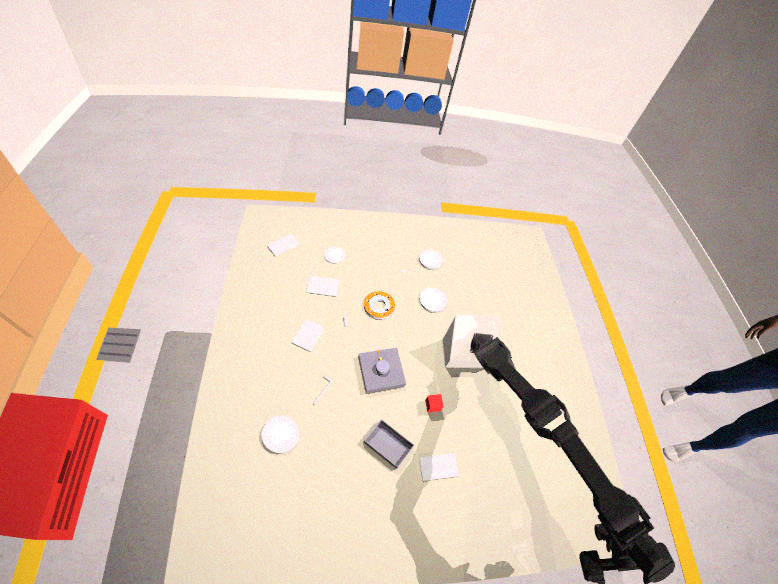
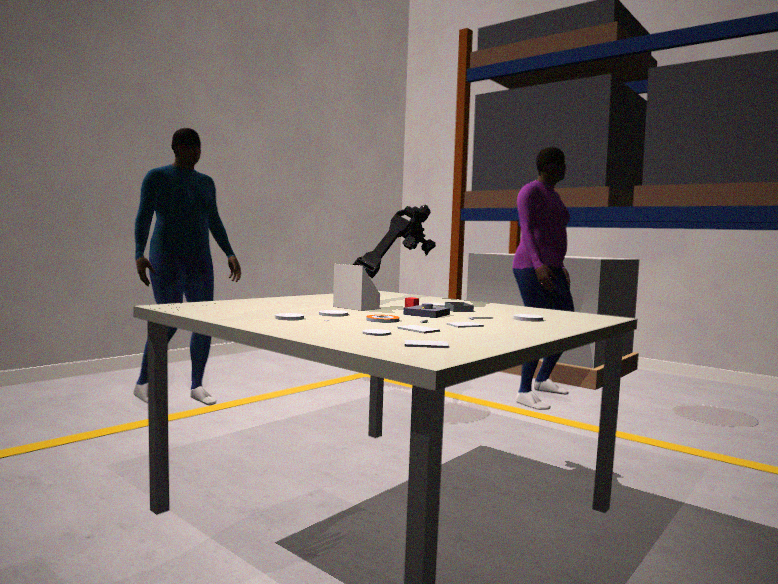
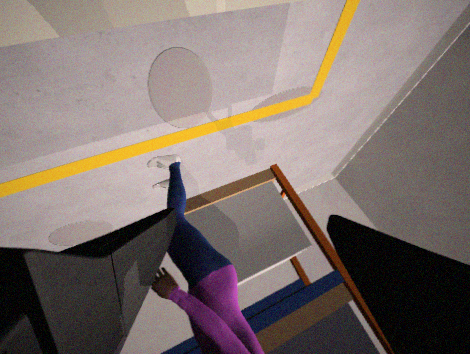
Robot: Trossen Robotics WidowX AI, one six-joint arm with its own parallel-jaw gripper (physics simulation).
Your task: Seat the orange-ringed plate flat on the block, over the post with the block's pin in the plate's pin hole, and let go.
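Frame: origin at the arm's base, x ahead, y left, z up, level; metres.
Seen in the pictures: gripper, fingertip midpoint: [image 2: 420,250] [image 3: 252,218]; arm's base, link origin: [image 1: 481,343] [image 2: 355,281].
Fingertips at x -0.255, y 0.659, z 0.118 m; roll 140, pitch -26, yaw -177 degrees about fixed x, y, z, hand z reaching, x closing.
Offsets run from my fingertips to a thing's top centre. "*": to the spot under its first point. Level surfaces: height alone.
The orange-ringed plate {0.572 m ahead, 0.824 m right, 0.205 m down} [image 1: 379,304] [image 2: 382,318] lies flat on the table {0.216 m down} [image 1: 242,522] [image 2: 242,319], apart from everything else. The grey block {0.553 m ahead, 0.584 m right, 0.177 m down} [image 1: 393,377] [image 2: 427,311] sits a little nearer the arm's base, with its post {* 0.557 m ahead, 0.583 m right, 0.178 m down} [image 1: 381,366] and small orange pin {* 0.564 m ahead, 0.639 m right, 0.193 m down} [image 1: 379,351] bare. My gripper [image 1: 476,342] [image 2: 427,246] [image 3: 252,218] is open and empty. It hangs high above the table, to the side of the block and plate.
A white box [image 1: 457,342] [image 2: 352,286] stands under the arm. A red cube {0.391 m ahead, 0.485 m right, 0.176 m down} [image 1: 434,402] [image 2: 411,301] and a grey tray {0.523 m ahead, 0.359 m right, 0.192 m down} [image 1: 388,444] lie near the block. White discs and flat cards are scattered around. Two people [image 2: 178,220] [image 2: 543,232] stand beside the table.
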